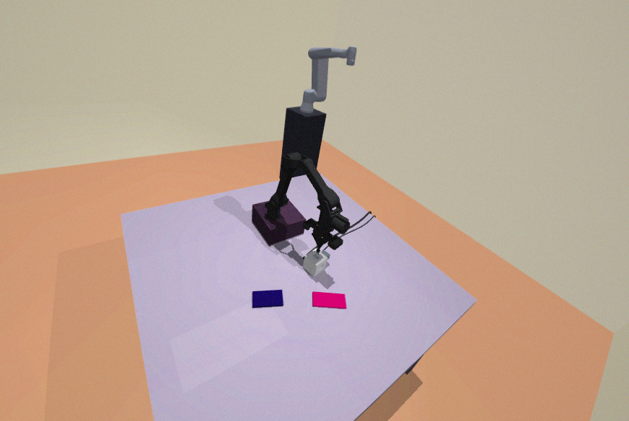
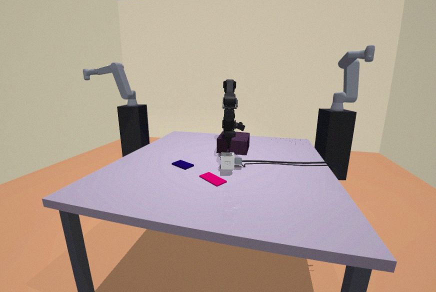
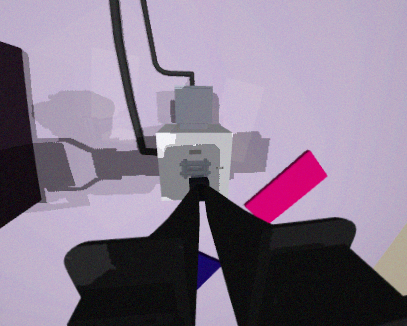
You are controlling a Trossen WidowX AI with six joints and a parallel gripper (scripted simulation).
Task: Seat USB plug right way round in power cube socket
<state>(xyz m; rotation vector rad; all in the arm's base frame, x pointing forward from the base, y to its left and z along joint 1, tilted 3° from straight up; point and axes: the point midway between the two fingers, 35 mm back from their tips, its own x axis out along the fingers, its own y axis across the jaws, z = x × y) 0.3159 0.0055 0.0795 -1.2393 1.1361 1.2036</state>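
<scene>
My gripper tip is now 20 mm above the dark USB plug. From my gripper tip the other things lie so: dark blue card 280 mm to the right, 130 mm below, 10 mm behind; grey socket 70 mm below, 10 mm to the right; magenta card 160 mm ahead, 130 mm below, 80 mm to the right.
</scene>
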